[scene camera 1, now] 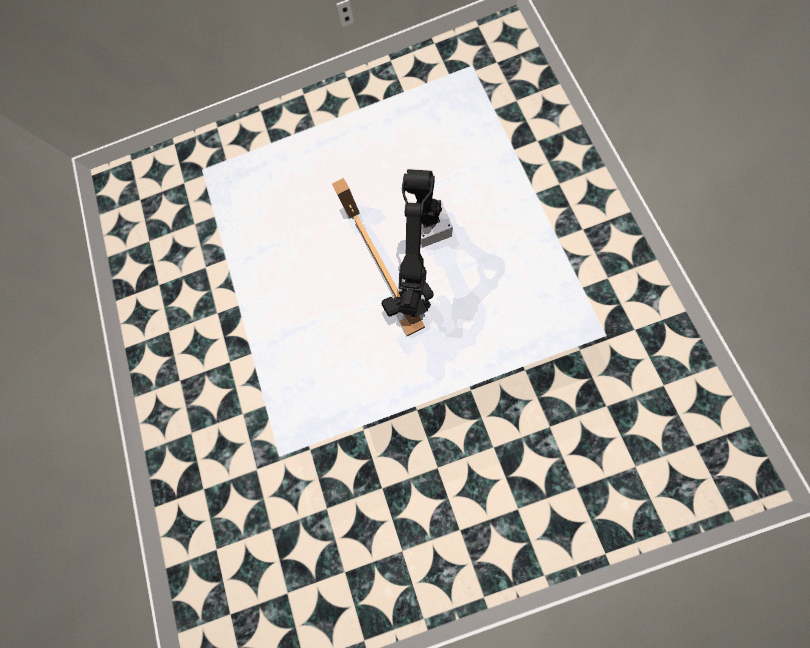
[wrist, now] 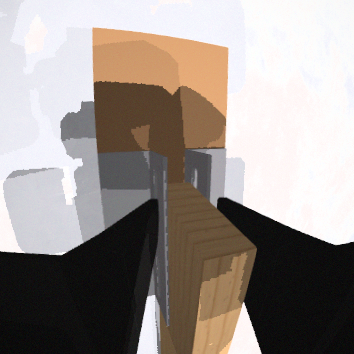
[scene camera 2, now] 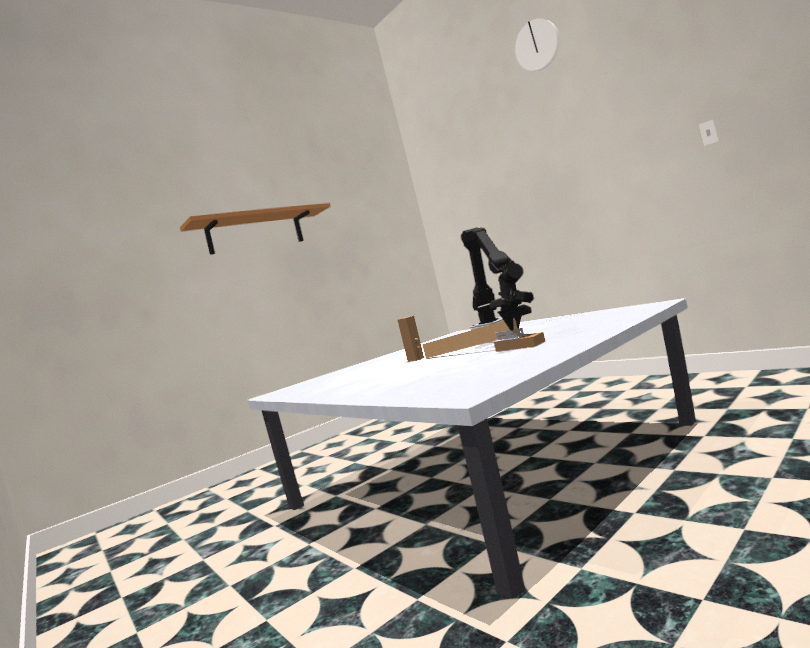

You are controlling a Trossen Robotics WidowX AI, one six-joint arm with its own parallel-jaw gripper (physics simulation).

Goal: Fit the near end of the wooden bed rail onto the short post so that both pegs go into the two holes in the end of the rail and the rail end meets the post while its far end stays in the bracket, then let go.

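Pixels of known places: gripper, between the fingertips: (wrist: pixel 187 206) (scene camera 2: pixel 514 331); arm's base, origin of its link: (scene camera 1: pixel 429 217) (scene camera 2: pixel 488 321).
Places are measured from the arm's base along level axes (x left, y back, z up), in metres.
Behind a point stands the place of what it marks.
Observation:
The wooden bed rail (scene camera 1: pixel 376 256) @[x 0.076, y -0.243, z 0.001 m] (scene camera 2: pixel 466 339) @[x 0.099, y -0.247, z -0.025 m] (wrist: pixel 192 225) @[x 0.307, y -0.201, z 0.006 m] stands on edge as a long narrow plank. My gripper (scene camera 2: pixel 513 325) @[x 0.304, y -0.211, z -0.021 m] (wrist: pixel 187 206) @[x 0.304, y -0.211, z -0.021 m] is shut on the rail close to its far end. In the wrist view, that end is between the grey metal plates of the bracket (scene camera 2: pixel 506 334) @[x 0.277, y -0.225, z -0.028 m] (wrist: pixel 160 200) @[x 0.308, y -0.197, z -0.020 m], which sits on an orange-brown wooden block (scene camera 1: pixel 413 327) @[x 0.377, y -0.201, z -0.044 m] (scene camera 2: pixel 520 343) @[x 0.344, y -0.242, z -0.062 m] (wrist: pixel 160 60) @[x 0.377, y -0.195, z -0.044 m]. The rail's near end is low beside the short upright post (scene camera 1: pixel 344 197) @[x -0.163, y -0.281, z 0.065 m] (scene camera 2: pixel 408 339) @[x -0.174, y -0.303, z 0.012 m]. Parts of the pegs show on the post's rail side; a narrow gap appears there. The holes do not show.
The arm's grey base (scene camera 1: pixel 437 233) @[x 0.072, y 0.007, z -0.001 m] stands on the white table (scene camera 1: pixel 304 378) @[x 0.416, y -0.668, z -0.080 m] (scene camera 2: pixel 378 388) @[x 0.110, y -0.688, z -0.080 m], to the right of the rail in the first scene view. The black arm reaches from it over the bracket. A brown wall shelf (scene camera 2: pixel 256 216) hangs well away from the table.

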